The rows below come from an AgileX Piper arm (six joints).
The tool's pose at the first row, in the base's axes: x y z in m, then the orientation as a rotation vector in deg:
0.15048 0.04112 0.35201 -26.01 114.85 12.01
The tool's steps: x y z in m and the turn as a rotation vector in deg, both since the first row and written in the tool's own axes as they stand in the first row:
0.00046 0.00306 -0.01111 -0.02 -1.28 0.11
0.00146 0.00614 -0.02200 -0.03 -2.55 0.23
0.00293 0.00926 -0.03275 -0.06 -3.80 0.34
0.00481 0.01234 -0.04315 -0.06 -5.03 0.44
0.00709 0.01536 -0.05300 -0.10 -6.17 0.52
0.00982 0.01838 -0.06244 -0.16 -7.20 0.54
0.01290 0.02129 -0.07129 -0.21 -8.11 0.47
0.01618 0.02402 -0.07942 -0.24 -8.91 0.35
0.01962 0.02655 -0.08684 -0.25 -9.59 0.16
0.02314 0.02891 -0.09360 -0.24 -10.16 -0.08
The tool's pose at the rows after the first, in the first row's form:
0.13994 0.04005 0.35657 -25.67 113.63 12.34
0.12935 0.03895 0.36054 -25.33 112.42 12.66
0.11867 0.03783 0.36403 -25.00 111.22 12.98
0.10813 0.03670 0.36700 -24.67 110.04 13.27
0.09791 0.03561 0.36936 -24.41 108.95 13.56
0.08784 0.03456 0.37114 -24.23 107.94 13.81
0.07815 0.03353 0.37234 -24.16 107.03 13.98
0.06905 0.03253 0.37304 -24.15 106.22 14.07
0.06055 0.03156 0.37328 -24.21 105.50 14.08
0.05263 0.03063 0.37315 -24.33 104.88 14.03

